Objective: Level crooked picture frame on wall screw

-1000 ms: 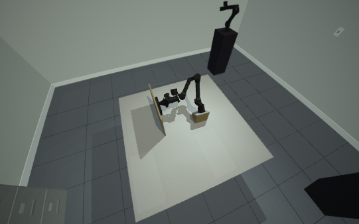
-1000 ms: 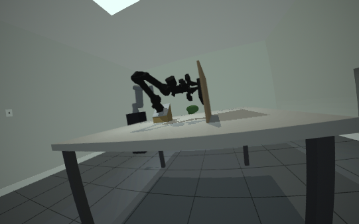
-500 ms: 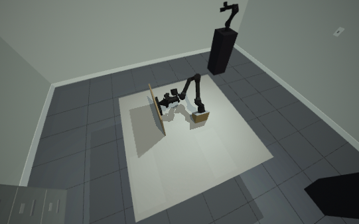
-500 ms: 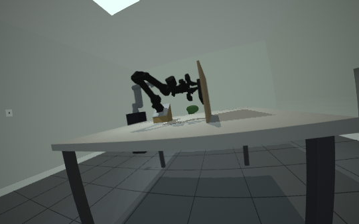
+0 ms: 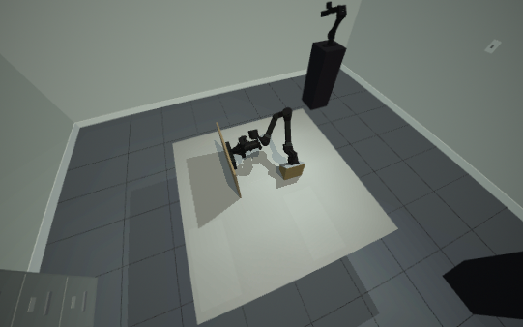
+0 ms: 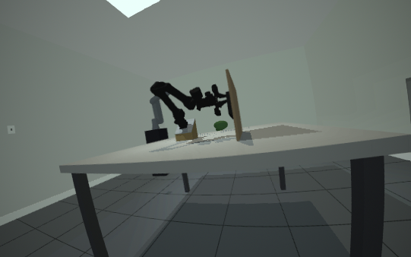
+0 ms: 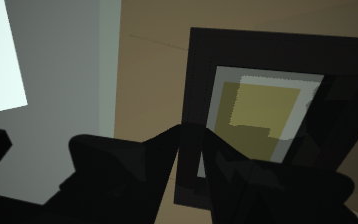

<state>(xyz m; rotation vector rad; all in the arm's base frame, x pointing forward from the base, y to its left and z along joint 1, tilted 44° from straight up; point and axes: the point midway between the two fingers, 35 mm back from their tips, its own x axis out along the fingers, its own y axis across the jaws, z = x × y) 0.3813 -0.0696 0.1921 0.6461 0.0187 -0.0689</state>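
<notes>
The picture frame is 50 mm below my gripper tip and 10 mm ahead of it. Also, from my gripper tip: panel 70 mm below, 20 mm ahead, 10 mm to the left.
</notes>
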